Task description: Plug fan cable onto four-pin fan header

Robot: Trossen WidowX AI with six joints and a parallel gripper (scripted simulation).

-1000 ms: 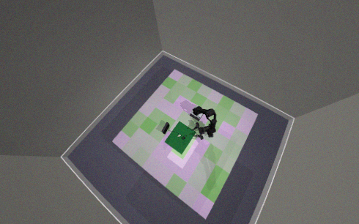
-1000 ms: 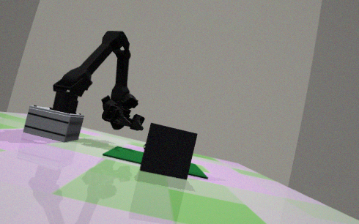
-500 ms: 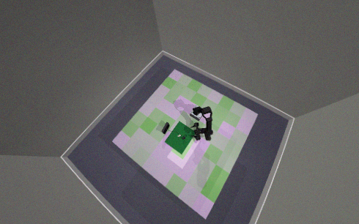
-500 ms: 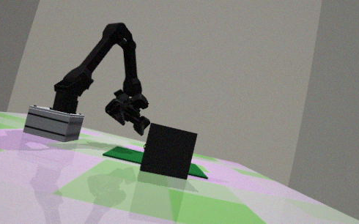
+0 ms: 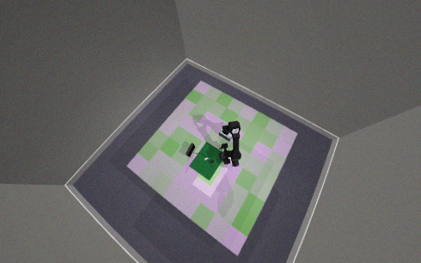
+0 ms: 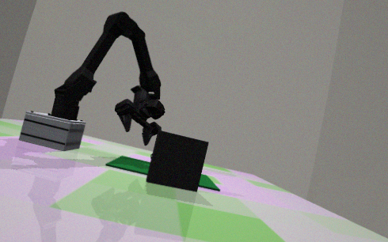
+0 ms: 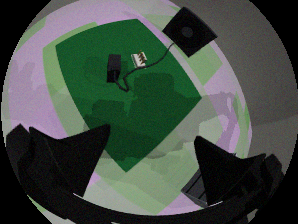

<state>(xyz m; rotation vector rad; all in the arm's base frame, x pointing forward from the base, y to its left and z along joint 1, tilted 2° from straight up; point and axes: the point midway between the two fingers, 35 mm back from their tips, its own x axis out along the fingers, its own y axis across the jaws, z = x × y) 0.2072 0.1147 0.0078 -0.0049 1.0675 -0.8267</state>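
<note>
Now: gripper tip 11 cm short of the fan plug, 1 cm to the left of it and 5 cm above it. From my gripper tip the other things lie so: green board (12 cm ahead, 6 cm to the right, 9 cm below); black fan (16 cm ahead, 23 cm to the right, 2 cm below).
</note>
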